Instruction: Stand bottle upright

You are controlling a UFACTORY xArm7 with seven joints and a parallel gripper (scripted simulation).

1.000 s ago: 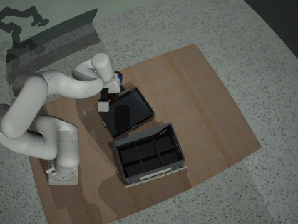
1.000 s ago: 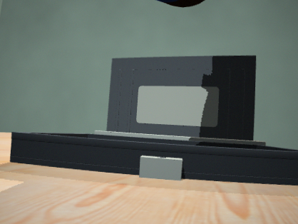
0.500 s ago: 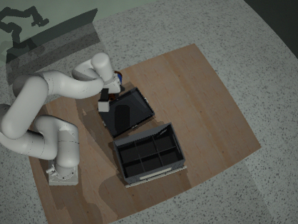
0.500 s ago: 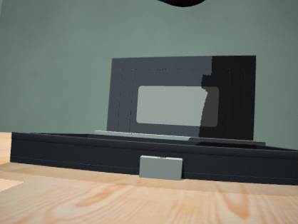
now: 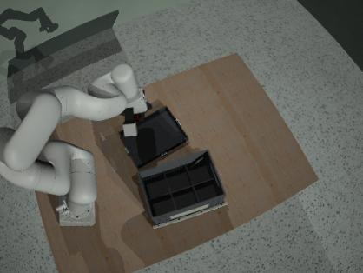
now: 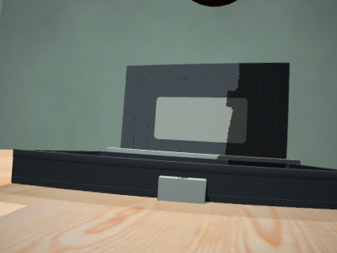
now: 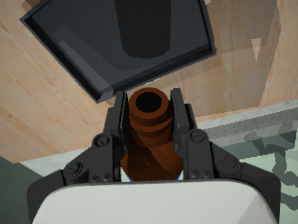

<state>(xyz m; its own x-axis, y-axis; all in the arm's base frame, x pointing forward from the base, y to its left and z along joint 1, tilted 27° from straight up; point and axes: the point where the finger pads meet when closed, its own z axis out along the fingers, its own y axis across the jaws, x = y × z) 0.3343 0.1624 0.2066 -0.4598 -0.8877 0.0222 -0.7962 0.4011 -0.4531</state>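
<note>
The bottle lies 50 mm to the left of my hand, 30 mm ahead of it and 10 mm below it. Round my hand: dark crate (300 mm to the right, 120 mm below, 30 mm behind); then tray (190 mm below, 30 mm ahead, 20 mm to the right).
</note>
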